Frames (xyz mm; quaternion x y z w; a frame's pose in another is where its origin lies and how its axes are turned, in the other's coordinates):
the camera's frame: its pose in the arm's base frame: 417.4 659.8 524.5 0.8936 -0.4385 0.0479 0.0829
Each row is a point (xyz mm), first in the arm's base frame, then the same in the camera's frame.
Working: the arm's base frame: its pose in the camera's frame: 173.9 671.7 635.0 -0.8936 0.4385 -0.0479 0.0829

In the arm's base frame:
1: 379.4 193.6 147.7
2: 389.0 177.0 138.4
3: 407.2 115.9 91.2
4: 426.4 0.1 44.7
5: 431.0 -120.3 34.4
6: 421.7 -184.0 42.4
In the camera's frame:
1: 278.8 270.6 458.1
2: 296.1 272.0 470.5
3: 347.1 289.3 528.7
4: 441.3 338.9 596.6
5: 535.9 406.6 629.6
6: 580.9 453.1 633.8

